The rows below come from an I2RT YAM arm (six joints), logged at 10 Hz.
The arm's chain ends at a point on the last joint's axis. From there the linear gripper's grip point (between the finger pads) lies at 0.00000 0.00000 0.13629 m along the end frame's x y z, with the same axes.
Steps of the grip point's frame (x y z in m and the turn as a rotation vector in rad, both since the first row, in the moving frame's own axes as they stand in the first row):
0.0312 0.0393 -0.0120 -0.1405 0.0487 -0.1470
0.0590 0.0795 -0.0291 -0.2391 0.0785 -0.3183
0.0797 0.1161 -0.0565 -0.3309 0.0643 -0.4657
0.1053 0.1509 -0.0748 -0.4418 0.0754 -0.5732
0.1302 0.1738 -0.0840 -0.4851 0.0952 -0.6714
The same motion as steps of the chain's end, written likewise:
0.0232 0.0208 -0.0105 -0.1405 0.0487 -0.1470
0.0435 0.0495 -0.0248 -0.2391 0.0785 -0.3183
0.0612 0.0754 -0.0490 -0.3309 0.0643 -0.4657
0.0794 0.0987 -0.0617 -0.4418 0.0754 -0.5732
0.0977 0.1192 -0.0683 -0.4851 0.0952 -0.6714

